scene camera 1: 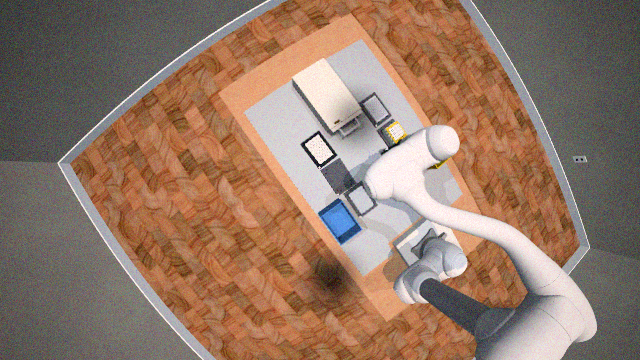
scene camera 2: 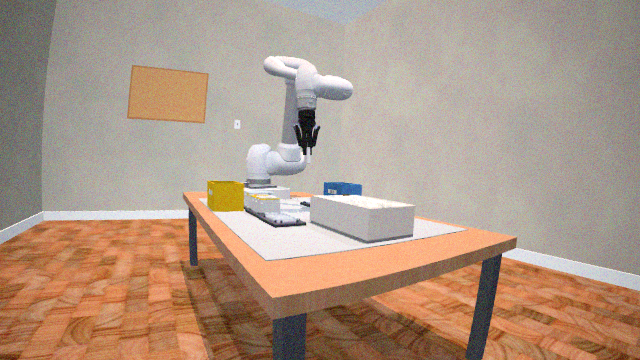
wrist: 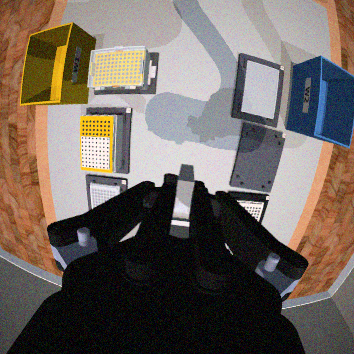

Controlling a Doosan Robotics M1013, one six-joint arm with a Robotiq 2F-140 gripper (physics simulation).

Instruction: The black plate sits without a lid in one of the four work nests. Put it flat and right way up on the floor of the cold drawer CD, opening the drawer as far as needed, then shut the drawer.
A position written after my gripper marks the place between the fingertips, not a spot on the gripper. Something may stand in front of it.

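Note:
You've got my gripper (scene camera 2: 307, 163) showing there, and that's my gripper again (wrist: 185, 175). There's a yellow tip rack (wrist: 100, 134) as well, and a cold drawer (scene camera 2: 368, 220).

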